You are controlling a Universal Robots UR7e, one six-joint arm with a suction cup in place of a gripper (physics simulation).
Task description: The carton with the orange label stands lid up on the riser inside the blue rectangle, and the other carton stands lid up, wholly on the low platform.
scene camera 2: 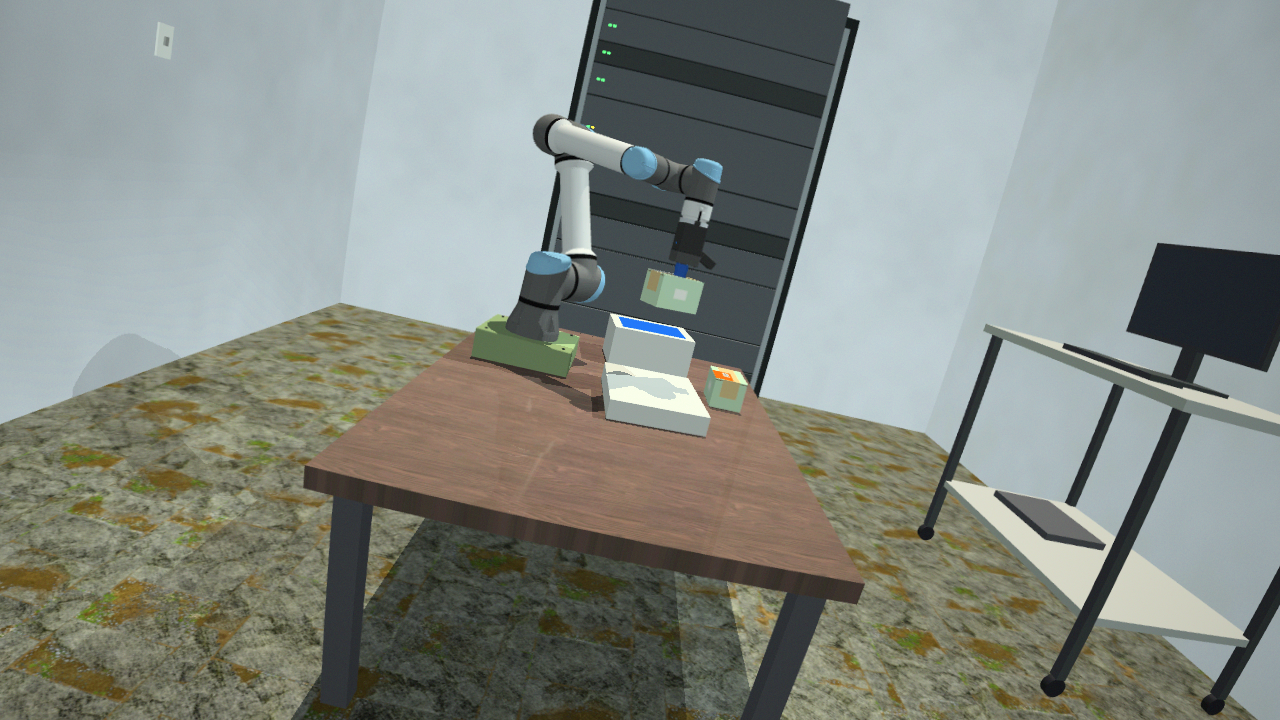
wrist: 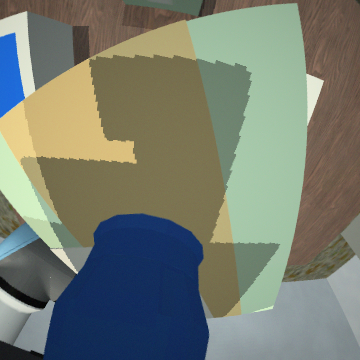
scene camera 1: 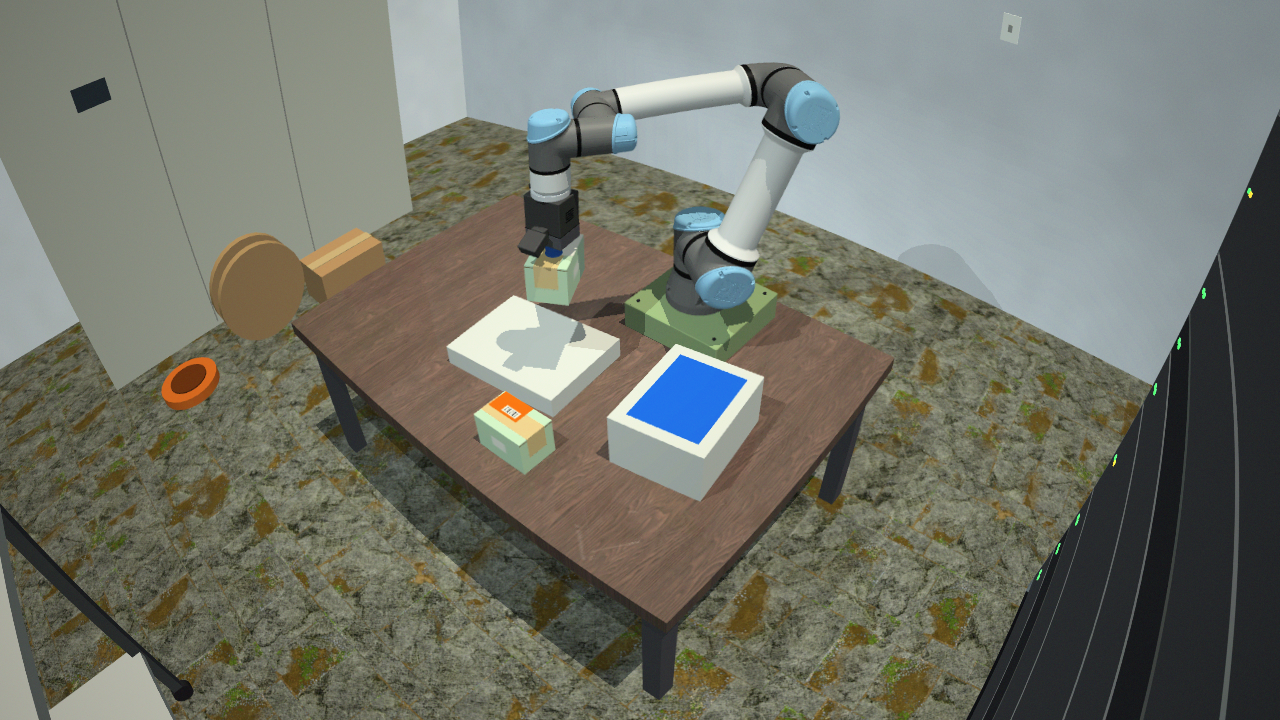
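My suction cup (scene camera 1: 554,251) (scene camera 2: 681,269) (wrist: 145,230) is on the top of the plain green carton (scene camera 1: 552,282) (scene camera 2: 677,293) (wrist: 270,125) and holds it in the air, taped lid up. This carton hangs well above the low white platform (scene camera 1: 537,380) (scene camera 2: 653,422) (wrist: 314,95), apart from it, and a shadow falls on the platform's top. The carton with the orange label (scene camera 1: 510,434) (scene camera 2: 726,390) stands on the table beside the low platform, label on top. The blue rectangle (scene camera 1: 689,398) (scene camera 2: 651,326) (wrist: 10,75) lies on top of the white riser (scene camera 1: 657,456) (scene camera 2: 646,351) (wrist: 50,55), with no carton on it.
The arm's green base block (scene camera 1: 666,320) (scene camera 2: 523,351) stands on the wooden table (scene camera 1: 402,358) (scene camera 2: 501,456), near the riser and low platform. A dark server rack (scene camera 1: 1163,501) (scene camera 2: 716,80) stands beyond the table. A cart (scene camera 2: 1154,582) with a monitor (scene camera 2: 1203,304) stands to the right in scene camera 2.
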